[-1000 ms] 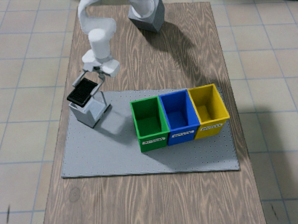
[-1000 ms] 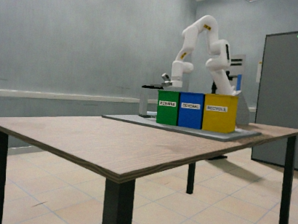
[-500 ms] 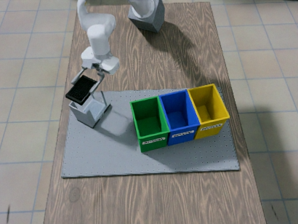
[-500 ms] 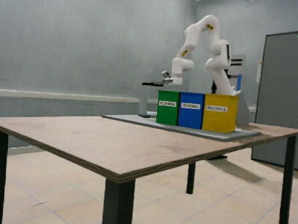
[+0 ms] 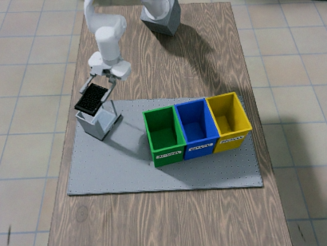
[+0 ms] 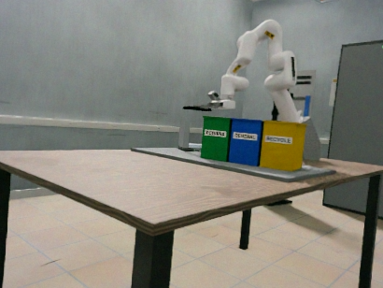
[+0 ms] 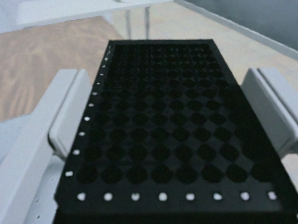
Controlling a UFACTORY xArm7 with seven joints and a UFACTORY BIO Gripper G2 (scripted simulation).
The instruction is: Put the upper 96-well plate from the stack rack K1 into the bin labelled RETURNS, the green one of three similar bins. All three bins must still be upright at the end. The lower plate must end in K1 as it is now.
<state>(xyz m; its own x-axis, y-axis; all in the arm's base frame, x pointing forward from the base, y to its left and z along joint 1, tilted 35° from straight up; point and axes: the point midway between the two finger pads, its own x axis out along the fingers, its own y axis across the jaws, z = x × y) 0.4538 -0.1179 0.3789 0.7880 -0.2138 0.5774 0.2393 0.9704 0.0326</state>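
My gripper is now 2 cm short of the black 96-well plate, 1 cm to the left of it and 1 cm above it. The rest, counted from my hand: green returns bin 28 cm to the left, 14 cm below, 9 cm ahead; then yellow bin 52 cm to the left, 14 cm below; then blue bin 40 cm to the left, 14 cm below, 4 cm ahead.
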